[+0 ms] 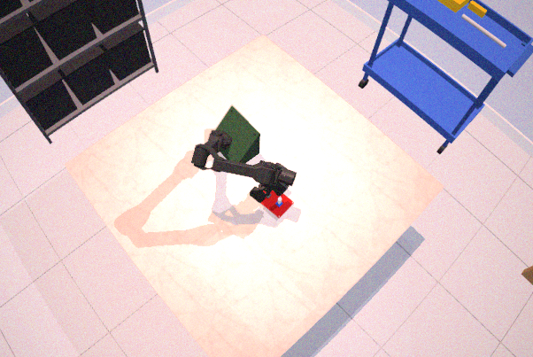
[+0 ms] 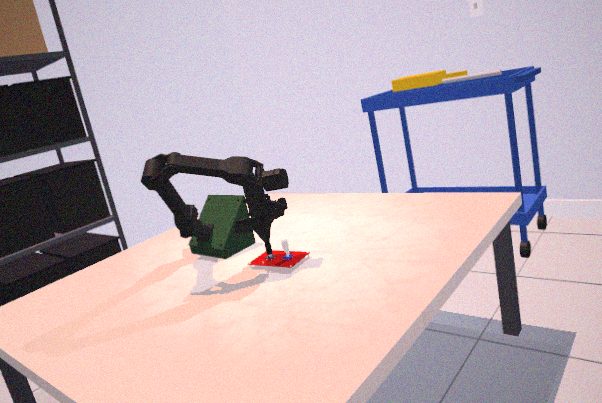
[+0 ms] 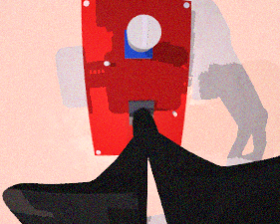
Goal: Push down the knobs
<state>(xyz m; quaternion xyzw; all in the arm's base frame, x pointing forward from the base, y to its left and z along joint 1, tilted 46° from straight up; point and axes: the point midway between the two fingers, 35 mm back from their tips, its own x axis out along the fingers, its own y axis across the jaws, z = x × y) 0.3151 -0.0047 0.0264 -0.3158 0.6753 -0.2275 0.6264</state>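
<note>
My gripper tip is now 2 cm above the black knob. From my gripper tip the other things lie so: white knob: 6 cm ahead, 1 cm to the left.
</note>
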